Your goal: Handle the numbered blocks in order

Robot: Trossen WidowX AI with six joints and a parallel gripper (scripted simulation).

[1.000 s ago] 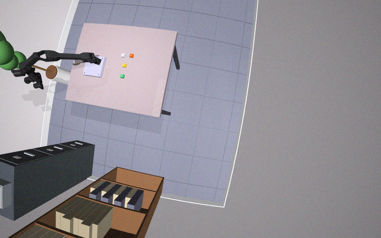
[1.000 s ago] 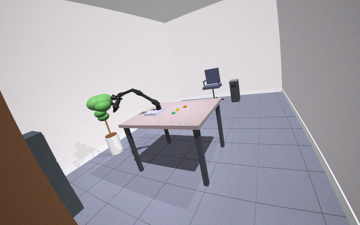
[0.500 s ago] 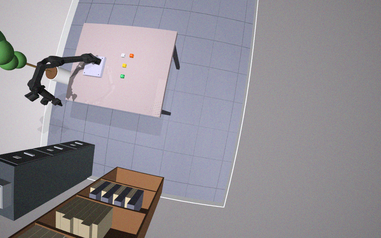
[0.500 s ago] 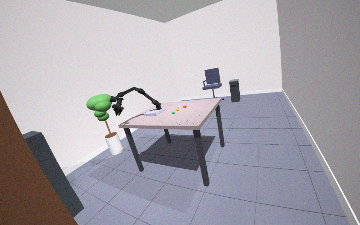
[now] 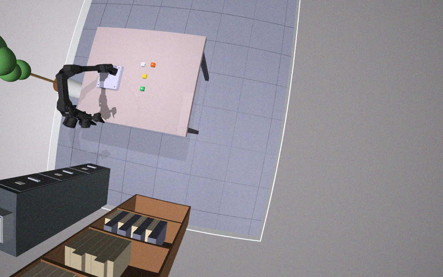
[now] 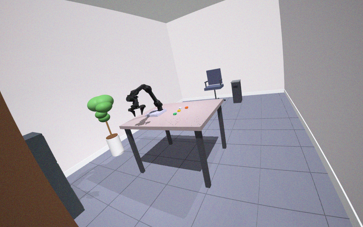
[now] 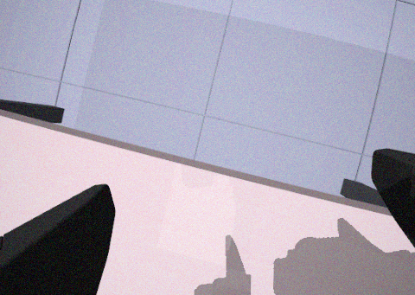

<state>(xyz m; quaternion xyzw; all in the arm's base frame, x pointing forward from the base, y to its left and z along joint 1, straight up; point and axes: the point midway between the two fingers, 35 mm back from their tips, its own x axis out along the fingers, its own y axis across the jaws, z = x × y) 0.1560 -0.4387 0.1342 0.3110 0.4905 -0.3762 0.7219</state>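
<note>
The green block is 390 mm to the left of my gripper tip, 150 mm ahead of it and 120 mm below it. From my gripper tip the other things lie so: yellow block 500 mm to the left, 120 mm below, 120 mm ahead; then orange block 620 mm to the left, 150 mm ahead, 120 mm below; then white block 600 mm to the left, 120 mm below, 60 mm ahead.
</note>
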